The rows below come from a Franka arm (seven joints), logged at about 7 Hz.
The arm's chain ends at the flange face. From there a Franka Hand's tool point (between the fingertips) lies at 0.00 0.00 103.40 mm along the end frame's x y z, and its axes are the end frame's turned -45 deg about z.
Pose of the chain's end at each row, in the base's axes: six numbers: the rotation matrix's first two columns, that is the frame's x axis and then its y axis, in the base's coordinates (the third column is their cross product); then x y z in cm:
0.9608 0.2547 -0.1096 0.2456 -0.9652 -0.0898 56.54 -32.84 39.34
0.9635 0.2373 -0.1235 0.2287 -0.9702 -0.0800 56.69 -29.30 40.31
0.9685 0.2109 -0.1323 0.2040 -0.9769 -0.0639 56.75 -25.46 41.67
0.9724 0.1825 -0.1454 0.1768 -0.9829 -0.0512 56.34 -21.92 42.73
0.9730 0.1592 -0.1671 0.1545 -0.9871 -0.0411 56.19 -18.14 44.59
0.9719 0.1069 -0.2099 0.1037 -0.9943 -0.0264 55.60 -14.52 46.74
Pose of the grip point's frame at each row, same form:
0.5057 0.8626 -0.0140 0.8531 -0.5024 -0.1410 55.21 -32.23 29.10
0.5196 0.8538 -0.0308 0.8430 -0.5182 -0.1439 55.25 -28.80 30.08
0.5406 0.8399 -0.0484 0.8291 -0.5416 -0.1387 55.27 -25.10 31.44
0.5626 0.8241 -0.0666 0.8126 -0.5660 -0.1390 54.77 -21.67 32.51
0.5788 0.8106 -0.0891 0.7973 -0.5854 -0.1472 54.42 -17.99 34.40
0.6139 0.7787 -0.1298 0.7606 -0.6275 -0.1671 53.41 -14.48 36.63

